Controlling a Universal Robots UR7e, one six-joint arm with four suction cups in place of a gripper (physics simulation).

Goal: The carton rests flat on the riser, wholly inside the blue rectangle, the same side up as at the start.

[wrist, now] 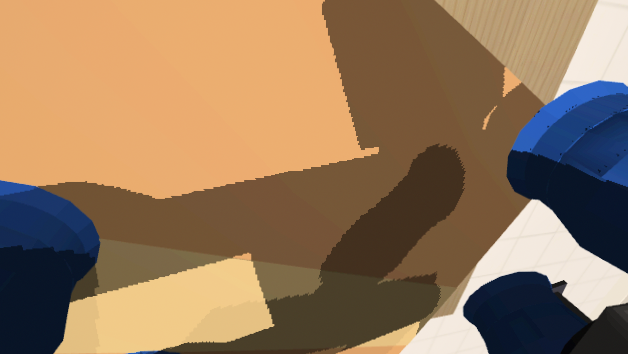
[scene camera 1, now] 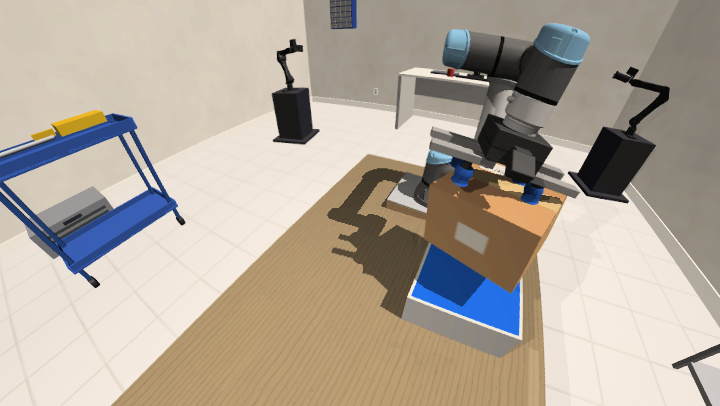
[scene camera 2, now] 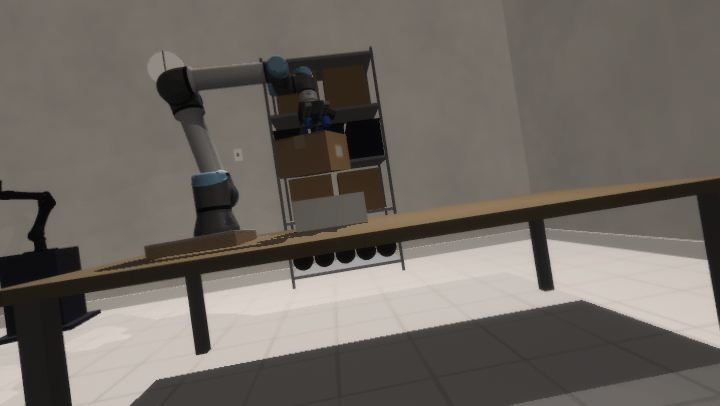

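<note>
The brown carton [scene camera 1: 453,211] [scene camera 2: 307,158] [wrist: 175,100] hangs in the air under my gripper [scene camera 1: 496,184] [scene camera 2: 316,123], whose blue suction cups are on its top face. Its taped face is up, and a pale label shows on one side. My gripper is shut on the carton. The grey riser [scene camera 1: 453,322] [scene camera 2: 330,211] stands on the table below, with a visible gap under the carton in scene camera 2. The blue rectangle [scene camera 1: 496,307] covers the riser's top. The carton hides its back part in scene camera 1, and a shadow falls on it.
The arm's base stands on a plate [scene camera 1: 403,194] behind the riser, on the wooden table [scene camera 1: 282,322]. A blue cart [scene camera 1: 121,221] stands at the left. Two black pedestals [scene camera 1: 292,113] [scene camera 1: 615,163] carry small arms. A shelf rack [scene camera 2: 381,131] stands beyond the table.
</note>
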